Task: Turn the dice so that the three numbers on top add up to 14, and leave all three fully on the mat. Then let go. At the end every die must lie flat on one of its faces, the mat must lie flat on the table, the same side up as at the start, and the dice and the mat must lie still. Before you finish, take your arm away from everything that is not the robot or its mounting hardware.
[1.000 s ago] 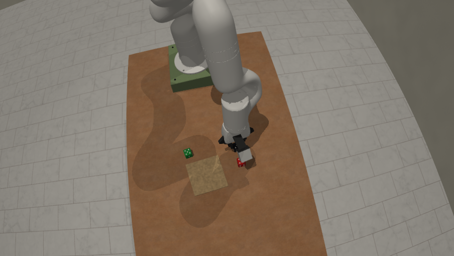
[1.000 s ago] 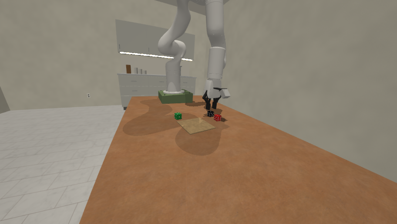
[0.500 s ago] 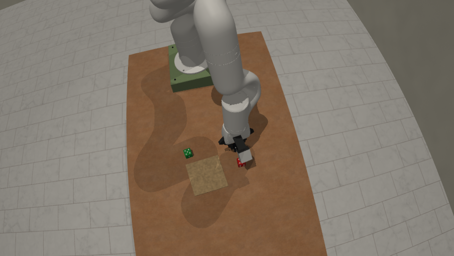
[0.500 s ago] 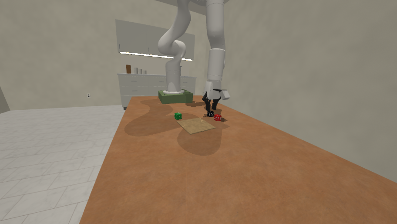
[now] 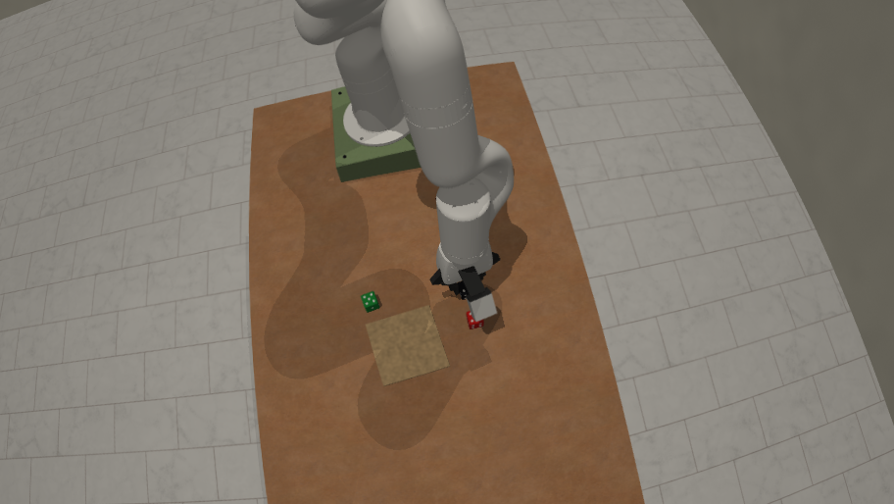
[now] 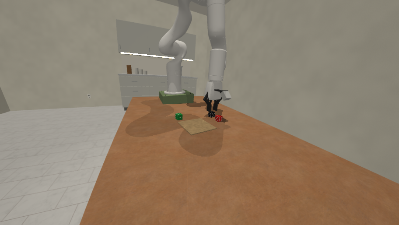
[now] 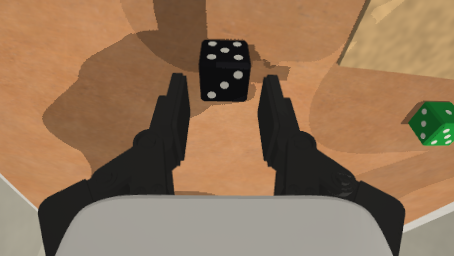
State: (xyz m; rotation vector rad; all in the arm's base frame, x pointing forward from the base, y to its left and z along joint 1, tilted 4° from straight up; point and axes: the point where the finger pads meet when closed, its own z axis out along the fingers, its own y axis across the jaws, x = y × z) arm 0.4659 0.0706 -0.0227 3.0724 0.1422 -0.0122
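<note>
My hand is 4 cm above the black die. From my hand the other things lie so: green die: 3 cm behind, 20 cm to the right, 4 cm below; then tan square mat: 8 cm ahead, 15 cm to the right, 5 cm below; then red die: 7 cm ahead, 4 cm below.
</note>
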